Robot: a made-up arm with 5 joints.
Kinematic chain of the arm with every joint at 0, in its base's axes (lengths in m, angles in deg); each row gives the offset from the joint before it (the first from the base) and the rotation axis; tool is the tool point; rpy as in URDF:
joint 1: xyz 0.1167 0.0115 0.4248 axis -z
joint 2: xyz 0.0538 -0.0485 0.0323 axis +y
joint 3: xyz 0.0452 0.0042 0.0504 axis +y
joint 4: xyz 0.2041 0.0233 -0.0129 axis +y
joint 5: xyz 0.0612 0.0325 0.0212 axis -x
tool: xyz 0.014 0.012 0.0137 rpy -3.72 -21.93 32
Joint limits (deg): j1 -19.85..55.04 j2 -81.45..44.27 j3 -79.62..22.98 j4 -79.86..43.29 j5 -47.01..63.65
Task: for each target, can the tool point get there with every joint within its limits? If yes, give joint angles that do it. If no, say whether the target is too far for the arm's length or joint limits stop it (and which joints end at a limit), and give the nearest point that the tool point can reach.
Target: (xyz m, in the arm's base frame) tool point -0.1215 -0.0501 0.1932
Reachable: no: joint limits stop it (at a limit: joint 2, joint 3) | nearest point -0.0700 -0.0368 0.5040 | short by 0.315 m
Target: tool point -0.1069 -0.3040 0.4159
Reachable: no: joint limits stop it (at a limit: joint 1, joint 2, joint 3, joint 5) | nearest point -0.1044 -0.0581 0.5218 | short by 0.268 m
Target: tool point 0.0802 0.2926 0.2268
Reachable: no: joint limits stop it (at a limit: joint 1, joint 2, joint 3, joint 4, joint 5) | nearest point 0.2737 0.0991 0.1922 | short by 0.276 m
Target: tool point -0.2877 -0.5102 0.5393
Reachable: no: too far | nearest point -0.1334 -0.0685 0.5770 | short by 0.469 m
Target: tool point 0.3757 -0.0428 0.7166
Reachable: yes | joints 18.25 7.59 -53.29 -22.80 42.46
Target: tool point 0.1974 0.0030 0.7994
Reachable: yes | joints 18.83 -38.08 -40.19 -8.01 -20.31
